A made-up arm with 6 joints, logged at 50 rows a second.
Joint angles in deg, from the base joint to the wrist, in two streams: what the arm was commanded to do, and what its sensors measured. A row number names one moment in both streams.
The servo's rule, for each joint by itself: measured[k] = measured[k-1] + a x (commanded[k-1-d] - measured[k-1]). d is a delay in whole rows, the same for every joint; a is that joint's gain. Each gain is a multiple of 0.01, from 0.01 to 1. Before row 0 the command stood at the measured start. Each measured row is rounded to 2 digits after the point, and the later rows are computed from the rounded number. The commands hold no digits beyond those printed.
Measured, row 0:
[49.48 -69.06 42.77 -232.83 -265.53 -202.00]
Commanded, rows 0 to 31:
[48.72 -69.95 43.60 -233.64 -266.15 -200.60]
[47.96 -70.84 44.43 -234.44 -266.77 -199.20]
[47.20 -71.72 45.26 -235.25 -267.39 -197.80]
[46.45 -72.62 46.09 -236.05 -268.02 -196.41]
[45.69 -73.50 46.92 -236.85 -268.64 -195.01]
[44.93 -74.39 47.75 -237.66 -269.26 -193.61]
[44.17 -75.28 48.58 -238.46 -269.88 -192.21]
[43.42 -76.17 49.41 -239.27 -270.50 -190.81]
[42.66 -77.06 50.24 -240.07 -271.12 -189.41]
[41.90 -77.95 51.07 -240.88 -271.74 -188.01]
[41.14 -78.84 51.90 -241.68 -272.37 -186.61]
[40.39 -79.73 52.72 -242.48 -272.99 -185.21]
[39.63 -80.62 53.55 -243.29 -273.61 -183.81]
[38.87 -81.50 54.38 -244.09 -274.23 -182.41]
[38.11 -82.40 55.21 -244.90 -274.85 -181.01]
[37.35 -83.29 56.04 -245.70 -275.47 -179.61]
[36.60 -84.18 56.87 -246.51 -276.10 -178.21]
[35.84 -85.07 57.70 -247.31 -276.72 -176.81]
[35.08 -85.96 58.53 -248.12 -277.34 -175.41]
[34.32 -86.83 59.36 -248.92 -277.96 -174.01]
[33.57 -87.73 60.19 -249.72 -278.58 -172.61]
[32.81 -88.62 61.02 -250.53 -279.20 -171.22]
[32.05 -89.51 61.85 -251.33 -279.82 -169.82]
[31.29 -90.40 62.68 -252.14 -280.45 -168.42]
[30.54 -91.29 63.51 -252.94 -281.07 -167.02]
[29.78 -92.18 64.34 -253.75 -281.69 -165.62]
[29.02 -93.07 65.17 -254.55 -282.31 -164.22]
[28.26 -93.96 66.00 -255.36 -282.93 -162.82]
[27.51 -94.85 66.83 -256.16 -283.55 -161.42]
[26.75 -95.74 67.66 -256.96 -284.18 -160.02]
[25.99 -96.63 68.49 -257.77 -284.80 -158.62]
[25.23 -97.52 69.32 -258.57 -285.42 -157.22]
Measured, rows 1 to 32:
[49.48 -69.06 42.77 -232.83 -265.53 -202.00]
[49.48 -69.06 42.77 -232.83 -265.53 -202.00]
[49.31 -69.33 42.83 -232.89 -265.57 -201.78]
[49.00 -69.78 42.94 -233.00 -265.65 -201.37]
[48.59 -70.36 43.10 -233.16 -265.77 -200.80]
[48.10 -71.04 43.31 -233.36 -265.93 -200.10]
[47.55 -71.78 43.56 -233.60 -266.12 -199.29]
[46.95 -72.56 43.85 -233.88 -266.34 -198.38]
[46.31 -73.38 44.18 -234.20 -266.59 -197.39]
[45.65 -74.22 44.55 -234.55 -266.86 -196.34]
[44.96 -75.07 44.95 -234.94 -267.16 -195.23]
[44.26 -75.93 45.38 -235.36 -267.48 -194.07]
[43.54 -76.80 45.84 -235.80 -267.82 -192.88]
[42.82 -77.68 46.32 -236.27 -268.18 -191.65]
[42.09 -78.56 46.83 -236.76 -268.56 -190.40]
[41.35 -79.44 47.36 -237.27 -268.96 -189.12]
[40.60 -80.33 47.91 -237.80 -269.37 -187.82]
[39.85 -81.22 48.48 -238.35 -269.80 -186.51]
[39.10 -82.11 49.07 -238.92 -270.24 -185.18]
[38.35 -83.00 49.67 -239.51 -270.69 -183.84]
[37.60 -83.89 50.29 -240.11 -271.16 -182.49]
[36.85 -84.77 50.92 -240.73 -271.64 -181.13]
[36.10 -85.66 51.57 -241.36 -272.13 -179.77]
[35.34 -86.55 52.23 -242.00 -272.62 -178.40]
[34.58 -87.44 52.90 -242.65 -273.12 -177.03]
[33.82 -88.33 53.58 -243.31 -273.63 -175.65]
[33.07 -89.22 54.28 -243.98 -274.15 -174.27]
[32.31 -90.11 54.98 -244.66 -274.68 -172.89]
[31.55 -91.00 55.69 -245.35 -275.21 -171.50]
[30.79 -91.89 56.41 -246.05 -275.75 -170.11]
[30.04 -92.78 57.14 -246.76 -276.30 -168.72]
[29.28 -93.67 57.88 -247.47 -276.85 -167.33]
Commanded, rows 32 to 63:
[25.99 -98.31 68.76 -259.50 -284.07 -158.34]
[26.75 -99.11 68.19 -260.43 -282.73 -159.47]
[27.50 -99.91 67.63 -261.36 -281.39 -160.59]
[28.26 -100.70 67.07 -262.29 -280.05 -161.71]
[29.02 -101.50 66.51 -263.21 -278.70 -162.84]
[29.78 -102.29 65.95 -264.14 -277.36 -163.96]
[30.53 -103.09 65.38 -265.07 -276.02 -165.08]
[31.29 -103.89 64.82 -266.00 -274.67 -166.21]
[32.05 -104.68 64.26 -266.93 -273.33 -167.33]
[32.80 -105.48 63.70 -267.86 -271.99 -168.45]
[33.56 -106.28 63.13 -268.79 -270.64 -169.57]
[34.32 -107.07 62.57 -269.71 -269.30 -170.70]
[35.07 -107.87 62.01 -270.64 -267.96 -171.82]
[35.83 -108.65 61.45 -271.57 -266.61 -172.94]
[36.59 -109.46 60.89 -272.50 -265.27 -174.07]
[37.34 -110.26 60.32 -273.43 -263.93 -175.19]
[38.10 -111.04 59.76 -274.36 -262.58 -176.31]
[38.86 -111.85 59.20 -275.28 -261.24 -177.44]
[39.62 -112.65 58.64 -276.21 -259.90 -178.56]
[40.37 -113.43 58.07 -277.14 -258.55 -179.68]
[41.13 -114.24 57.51 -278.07 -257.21 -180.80]
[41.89 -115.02 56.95 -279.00 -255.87 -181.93]
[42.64 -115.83 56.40 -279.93 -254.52 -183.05]
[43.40 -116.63 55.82 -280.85 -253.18 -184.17]
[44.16 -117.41 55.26 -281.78 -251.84 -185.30]
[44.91 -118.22 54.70 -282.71 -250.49 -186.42]
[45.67 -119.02 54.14 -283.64 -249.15 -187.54]
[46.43 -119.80 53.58 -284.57 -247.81 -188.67]
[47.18 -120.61 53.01 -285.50 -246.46 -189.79]
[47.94 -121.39 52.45 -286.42 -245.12 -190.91]
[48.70 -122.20 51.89 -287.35 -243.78 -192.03]
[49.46 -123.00 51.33 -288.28 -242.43 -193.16]
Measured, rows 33 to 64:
[28.52 -94.56 58.62 -248.19 -277.41 -165.94]
[27.76 -95.45 59.37 -248.92 -277.97 -164.54]
[27.35 -96.31 60.03 -249.66 -278.40 -163.55]
[27.21 -97.15 60.60 -250.41 -278.70 -162.90]
[27.28 -97.98 61.09 -251.18 -278.89 -162.53]
[27.51 -98.80 61.51 -251.96 -278.97 -162.40]
[27.86 -99.61 61.86 -252.75 -278.95 -162.47]
[28.30 -100.41 62.15 -253.55 -278.84 -162.71]
[28.81 -101.21 62.38 -254.36 -278.64 -163.09]
[29.38 -102.01 62.55 -255.17 -278.36 -163.59]
[29.99 -102.81 62.67 -255.99 -278.01 -164.19]
[30.64 -103.61 62.74 -256.82 -277.59 -164.87]
[31.31 -104.41 62.77 -257.66 -277.10 -165.62]
[32.00 -105.21 62.76 -258.50 -276.55 -166.43]
[32.71 -106.01 62.71 -259.35 -275.95 -167.29]
[33.43 -106.80 62.62 -260.21 -275.30 -168.19]
[34.16 -107.60 62.50 -261.07 -274.60 -169.13]
[34.89 -108.40 62.35 -261.94 -273.85 -170.10]
[35.63 -109.19 62.17 -262.81 -273.06 -171.09]
[36.37 -109.99 61.96 -263.68 -272.23 -172.11]
[37.12 -110.79 61.73 -264.56 -271.37 -173.14]
[37.87 -111.58 61.47 -265.44 -270.47 -174.19]
[38.62 -112.38 61.19 -266.32 -269.54 -175.25]
[39.37 -113.17 60.89 -267.21 -268.58 -176.32]
[40.12 -113.97 60.58 -268.10 -267.60 -177.40]
[40.87 -114.77 60.25 -268.99 -266.59 -178.48]
[41.63 -115.56 59.90 -269.89 -265.56 -179.57]
[42.38 -116.36 59.54 -270.79 -264.51 -180.67]
[43.14 -117.16 59.16 -271.69 -263.43 -181.77]
[43.90 -117.95 58.77 -272.59 -262.34 -182.87]
[44.65 -118.75 58.37 -273.49 -261.23 -183.98]
[45.41 -119.54 57.96 -274.40 -260.10 -185.09]

